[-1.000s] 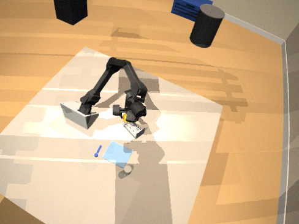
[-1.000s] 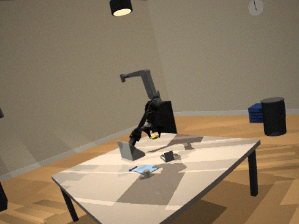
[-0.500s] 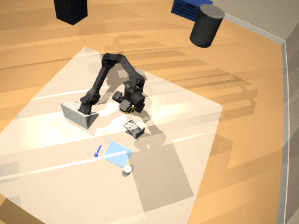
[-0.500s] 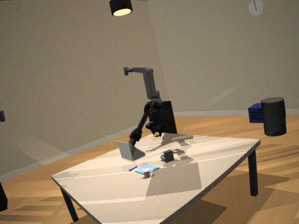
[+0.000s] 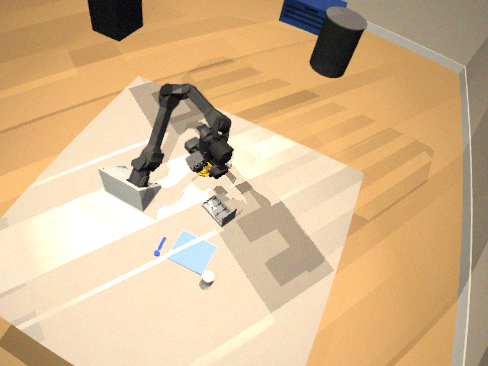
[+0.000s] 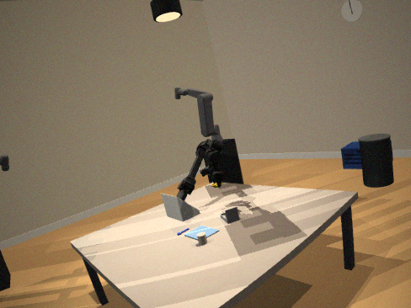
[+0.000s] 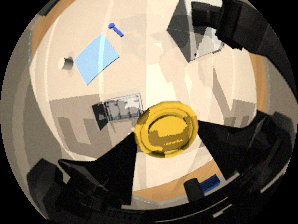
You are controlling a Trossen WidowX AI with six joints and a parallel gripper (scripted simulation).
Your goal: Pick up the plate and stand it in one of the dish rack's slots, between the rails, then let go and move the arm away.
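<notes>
The grey dish rack is 160 mm below my gripper tip, 100 mm ahead of it and 30 mm to the right of it. From my gripper tip the other things lie so: white cup 300 mm to the right, 210 mm ahead, 150 mm below; then yellow plate 10 mm above; then light blue mat 240 mm to the right, 180 mm below, 110 mm ahead.
</notes>
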